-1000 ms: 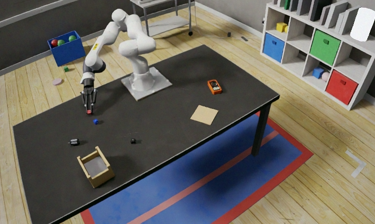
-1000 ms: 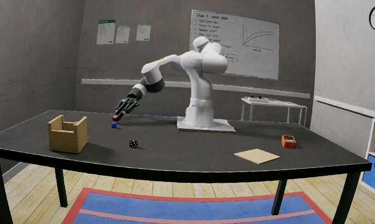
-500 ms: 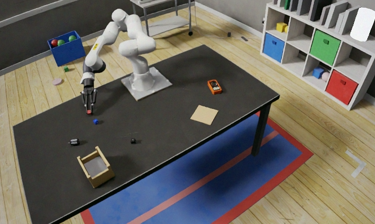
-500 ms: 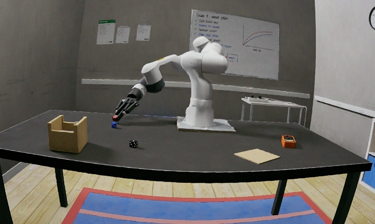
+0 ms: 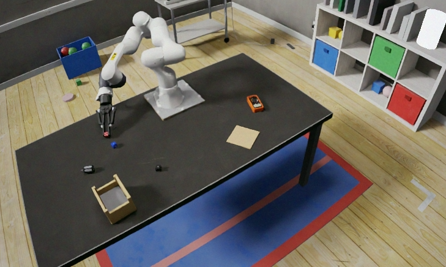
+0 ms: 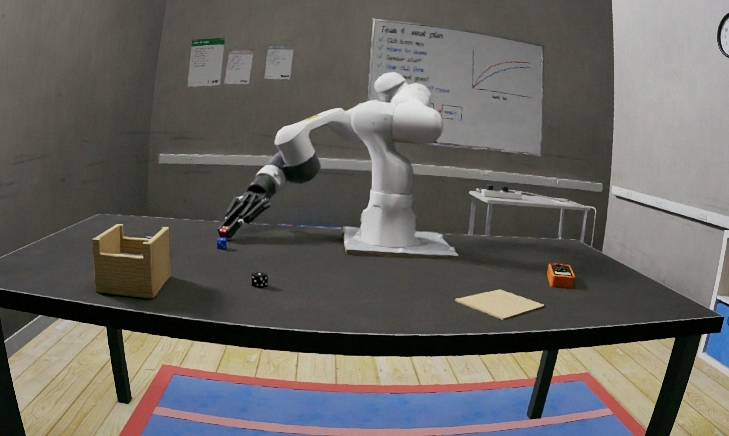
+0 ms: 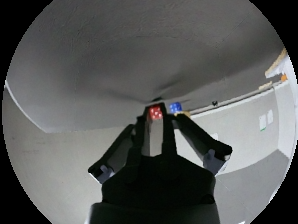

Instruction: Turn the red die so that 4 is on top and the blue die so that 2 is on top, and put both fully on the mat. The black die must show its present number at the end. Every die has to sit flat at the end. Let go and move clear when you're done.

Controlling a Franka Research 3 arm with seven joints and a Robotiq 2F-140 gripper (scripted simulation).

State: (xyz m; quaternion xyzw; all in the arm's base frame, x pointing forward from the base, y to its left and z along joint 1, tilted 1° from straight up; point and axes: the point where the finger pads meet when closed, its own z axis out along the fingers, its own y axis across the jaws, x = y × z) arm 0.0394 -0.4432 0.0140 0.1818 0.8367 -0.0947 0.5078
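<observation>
Right now the blue die is 12 cm ahead of my hand and 2 cm below it. The rest, counted from my hand: dark object 21 cm ahead, 19 cm to the right, 2 cm below; then black die 42 cm ahead, 16 cm to the left, 2 cm below; then red die 2 cm ahead, 1 cm to the right, 1 cm below.
</observation>
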